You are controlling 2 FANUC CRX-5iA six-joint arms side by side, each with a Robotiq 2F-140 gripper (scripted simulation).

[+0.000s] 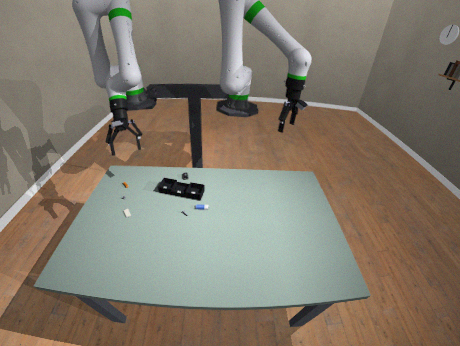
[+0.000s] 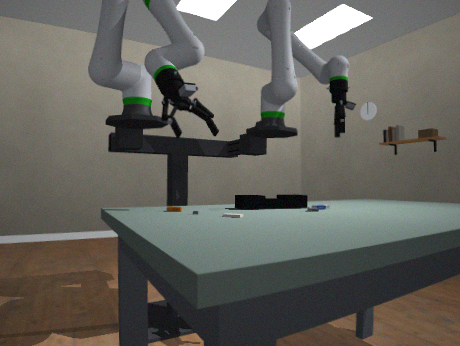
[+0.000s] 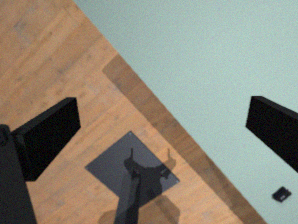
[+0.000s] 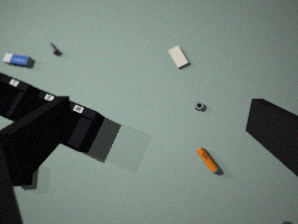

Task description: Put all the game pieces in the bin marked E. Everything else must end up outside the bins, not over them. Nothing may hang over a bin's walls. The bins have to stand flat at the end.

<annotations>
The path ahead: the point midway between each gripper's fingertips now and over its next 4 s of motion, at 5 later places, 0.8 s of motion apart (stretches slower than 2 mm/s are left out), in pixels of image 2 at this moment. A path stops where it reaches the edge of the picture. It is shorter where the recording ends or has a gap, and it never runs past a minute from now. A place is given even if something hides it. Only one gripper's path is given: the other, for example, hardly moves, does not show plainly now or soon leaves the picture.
My right gripper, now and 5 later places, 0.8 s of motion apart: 198, 134; 235, 147; 243, 150; 249, 157; 270, 179; 270, 152
</annotations>
